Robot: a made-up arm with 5 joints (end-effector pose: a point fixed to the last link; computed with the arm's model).
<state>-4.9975 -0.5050 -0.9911 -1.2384 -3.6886</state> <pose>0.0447 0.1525 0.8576 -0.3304 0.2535 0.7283</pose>
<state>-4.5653 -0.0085 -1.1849 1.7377 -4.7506</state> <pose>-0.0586 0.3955 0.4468 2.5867 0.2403 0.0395</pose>
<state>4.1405 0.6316 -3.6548 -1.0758 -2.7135</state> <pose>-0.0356 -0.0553 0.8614 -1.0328 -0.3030 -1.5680</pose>
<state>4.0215 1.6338 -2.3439 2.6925 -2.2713</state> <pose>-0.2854 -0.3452 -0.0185 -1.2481 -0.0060 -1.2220</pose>
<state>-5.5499 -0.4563 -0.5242 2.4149 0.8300</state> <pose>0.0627 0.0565 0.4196 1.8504 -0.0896 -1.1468</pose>
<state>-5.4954 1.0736 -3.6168 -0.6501 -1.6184</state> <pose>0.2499 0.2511 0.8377 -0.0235 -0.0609 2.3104</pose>
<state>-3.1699 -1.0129 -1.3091 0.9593 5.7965</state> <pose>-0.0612 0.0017 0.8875 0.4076 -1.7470 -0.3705</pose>
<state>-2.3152 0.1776 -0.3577 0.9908 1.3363</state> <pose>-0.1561 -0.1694 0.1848 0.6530 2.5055 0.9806</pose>
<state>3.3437 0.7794 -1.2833 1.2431 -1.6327</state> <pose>-0.4890 -0.1002 0.1054 -1.9926 1.5255 -0.6376</pose>
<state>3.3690 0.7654 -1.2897 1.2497 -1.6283</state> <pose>-0.4904 -0.1135 0.1138 -2.0152 1.5096 -0.6159</pose>
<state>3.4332 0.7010 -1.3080 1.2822 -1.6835</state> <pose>-0.4943 -0.1484 0.1509 -2.1397 1.4118 -0.5769</pose>
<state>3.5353 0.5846 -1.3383 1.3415 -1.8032</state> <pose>-0.4904 -0.2037 0.2193 -2.3564 1.2039 -0.5189</pose>
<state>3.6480 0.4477 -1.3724 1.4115 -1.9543</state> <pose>-0.4690 -0.2601 0.3013 -2.5843 0.9154 -0.4509</pose>
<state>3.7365 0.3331 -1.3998 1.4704 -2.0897</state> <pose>-0.4393 -0.2973 0.3695 -2.7460 0.6386 -0.3921</pose>
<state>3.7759 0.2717 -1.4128 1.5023 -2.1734</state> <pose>-0.4215 -0.3101 0.4050 -2.8201 0.4752 -0.3633</pose>
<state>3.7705 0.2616 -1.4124 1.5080 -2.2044</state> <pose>-0.4215 -0.3066 0.4099 -2.8329 0.4402 -0.3668</pose>
